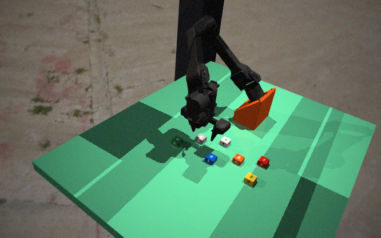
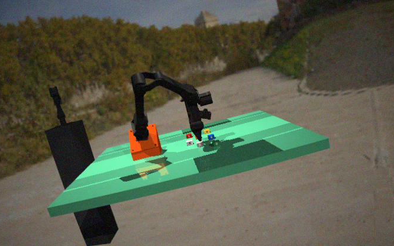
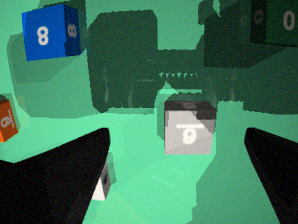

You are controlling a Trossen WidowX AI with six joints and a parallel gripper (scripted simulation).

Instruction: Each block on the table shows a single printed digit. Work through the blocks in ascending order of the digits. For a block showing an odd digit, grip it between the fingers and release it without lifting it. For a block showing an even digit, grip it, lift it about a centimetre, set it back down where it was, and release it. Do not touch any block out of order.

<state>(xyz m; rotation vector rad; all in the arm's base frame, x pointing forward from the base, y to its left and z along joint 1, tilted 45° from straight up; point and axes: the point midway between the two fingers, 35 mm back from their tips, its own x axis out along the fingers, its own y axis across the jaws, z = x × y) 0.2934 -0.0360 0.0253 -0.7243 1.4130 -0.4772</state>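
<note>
Now: gripper tip 1 cm to the left of the grey block and 2 cm above it. Also, from my gripper tip: green block (8 cm ahead, 6 cm to the right, 2 cm below); blue block (5 cm ahead, 9 cm to the left, 2 cm below); white block (6 cm behind, 7 cm to the left, 2 cm below).
</note>
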